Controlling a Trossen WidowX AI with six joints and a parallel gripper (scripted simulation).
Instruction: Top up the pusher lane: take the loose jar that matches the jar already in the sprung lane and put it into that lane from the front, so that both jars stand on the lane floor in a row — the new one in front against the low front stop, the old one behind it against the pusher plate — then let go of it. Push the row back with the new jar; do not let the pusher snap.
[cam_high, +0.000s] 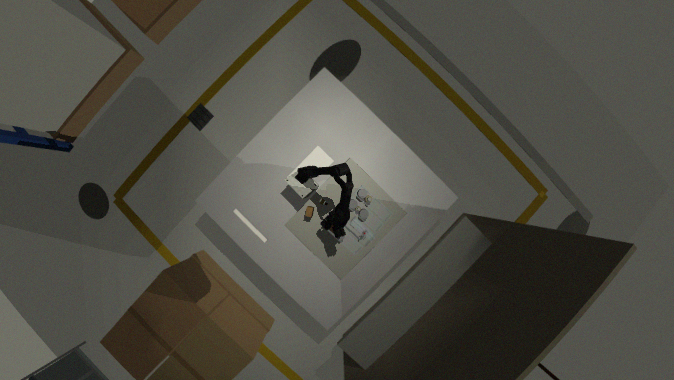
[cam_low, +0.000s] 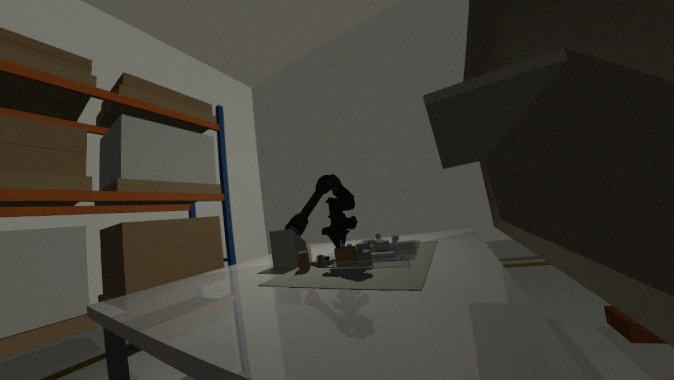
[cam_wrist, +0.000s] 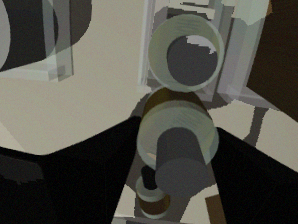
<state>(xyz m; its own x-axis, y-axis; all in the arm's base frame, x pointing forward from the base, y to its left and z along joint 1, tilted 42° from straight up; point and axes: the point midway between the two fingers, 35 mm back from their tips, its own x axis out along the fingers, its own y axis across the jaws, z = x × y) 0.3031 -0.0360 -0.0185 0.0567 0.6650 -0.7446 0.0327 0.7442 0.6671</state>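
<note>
Right now the amber bottle is 10 cm behind my gripper tip, 1 cm to the left of it and 4 cm below it. Round my gripper tip: brown box: 13 cm behind, 10 cm to the right, 2 cm below.
</note>
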